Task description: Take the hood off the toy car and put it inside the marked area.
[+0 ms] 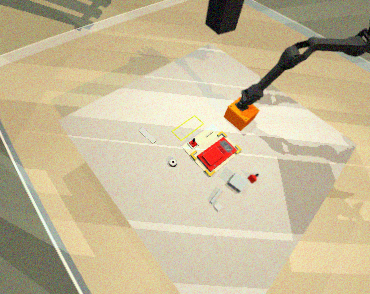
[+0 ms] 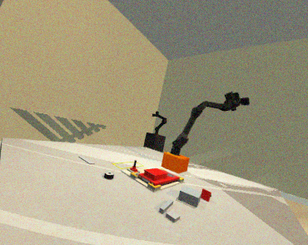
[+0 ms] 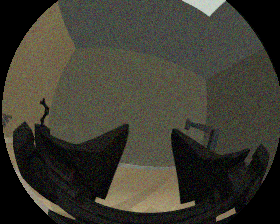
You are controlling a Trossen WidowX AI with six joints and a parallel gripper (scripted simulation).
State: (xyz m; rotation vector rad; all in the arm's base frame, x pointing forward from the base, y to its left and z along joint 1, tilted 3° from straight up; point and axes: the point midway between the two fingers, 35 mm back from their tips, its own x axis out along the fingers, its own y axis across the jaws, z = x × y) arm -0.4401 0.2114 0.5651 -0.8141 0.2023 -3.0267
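Now: gripper tip 810 mm short of the red hood, 80 mm to the left of it and 620 mm above it. Round my gripper tip: black-and-white wheel: 1000 mm ahead, 160 mm to the right, 650 mm below.
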